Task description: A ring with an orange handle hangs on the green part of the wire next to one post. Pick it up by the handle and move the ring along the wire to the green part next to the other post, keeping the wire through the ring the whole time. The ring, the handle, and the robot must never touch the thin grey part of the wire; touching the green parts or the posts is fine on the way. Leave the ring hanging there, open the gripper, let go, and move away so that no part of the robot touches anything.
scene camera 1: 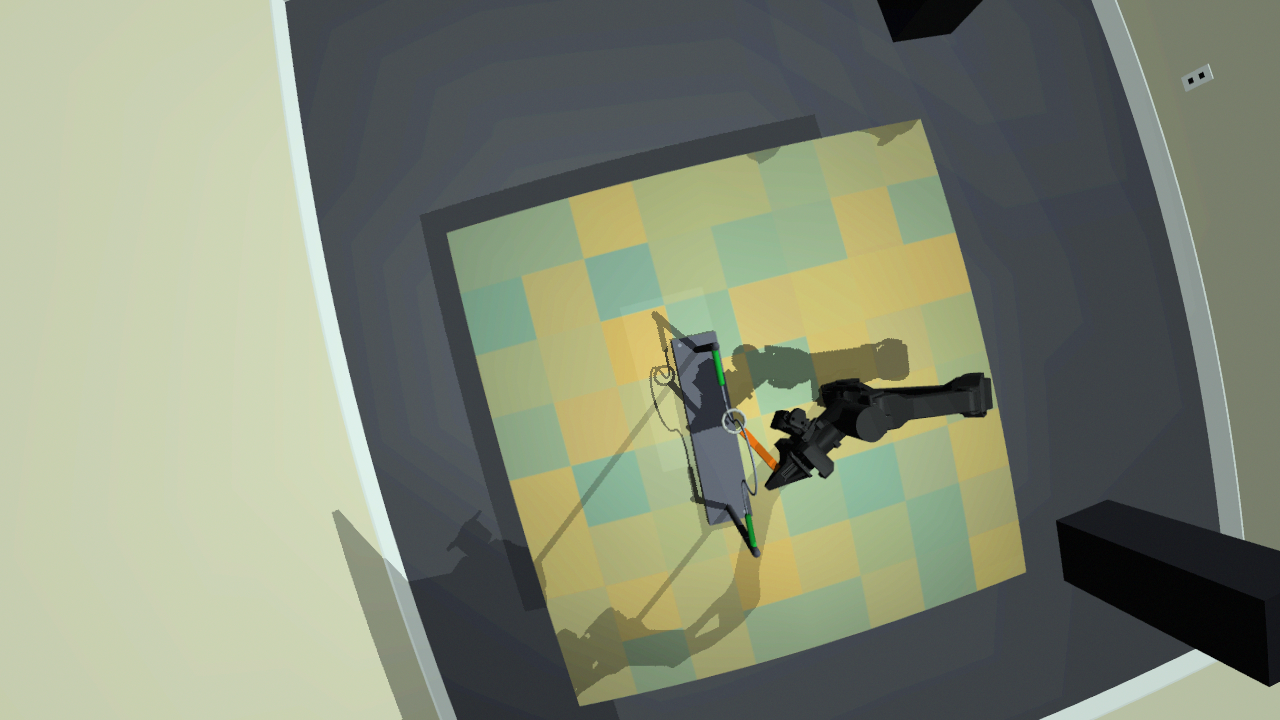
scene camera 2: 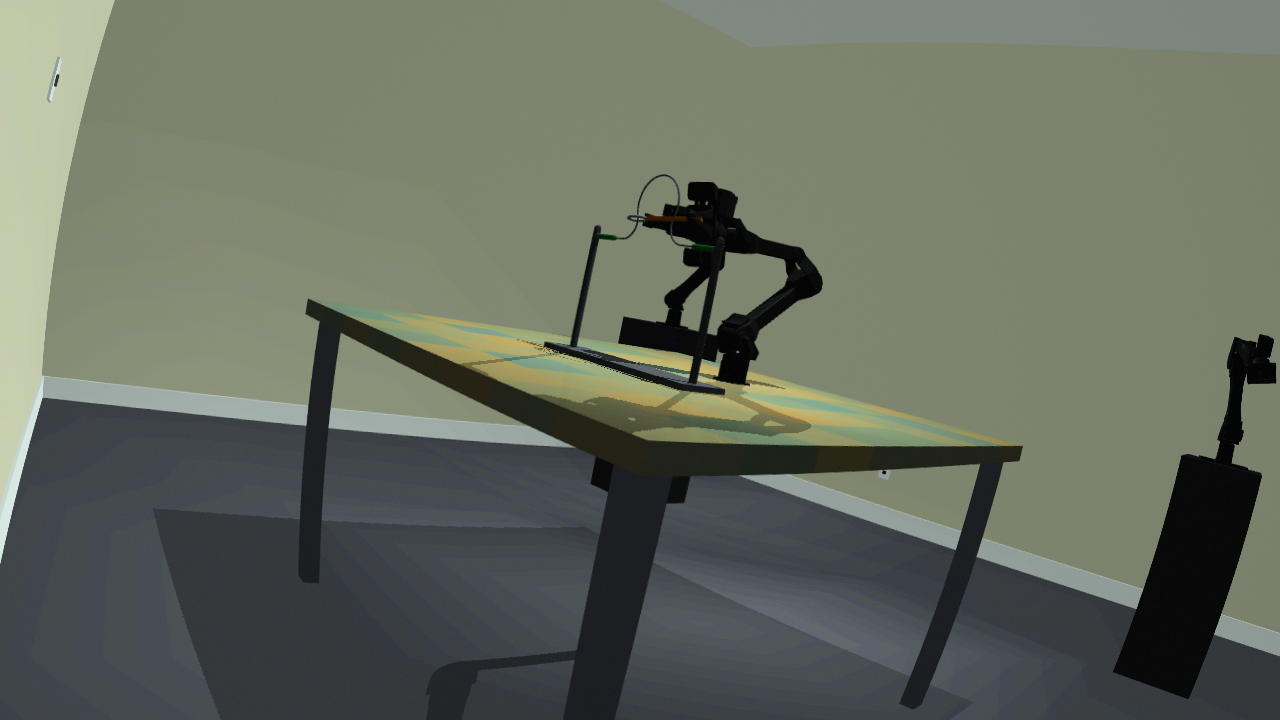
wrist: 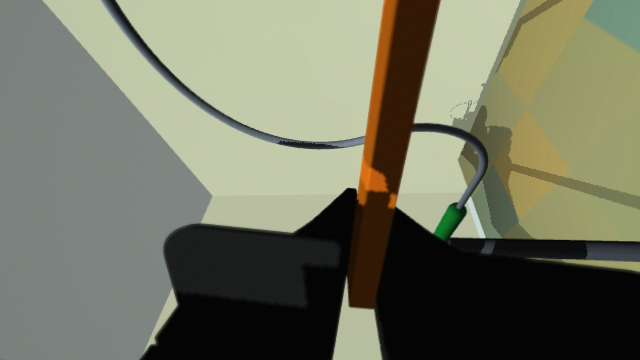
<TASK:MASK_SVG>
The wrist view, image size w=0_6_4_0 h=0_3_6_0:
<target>gripper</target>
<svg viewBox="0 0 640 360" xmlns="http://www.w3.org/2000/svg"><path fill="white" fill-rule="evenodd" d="M395 206L374 304L374 315L382 360L640 360L640 272L595 267L595 265L461 251L428 231ZM356 188L347 188L314 219L293 233L204 223L189 224L171 232L165 239L163 253L178 306L156 334L156 344L150 345L140 360L333 360L348 270L357 202Z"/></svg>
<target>ring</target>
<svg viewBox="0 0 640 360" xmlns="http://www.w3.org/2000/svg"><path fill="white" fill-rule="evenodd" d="M440 0L383 0L347 270L349 307L365 308L367 310L374 309Z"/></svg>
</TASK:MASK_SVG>
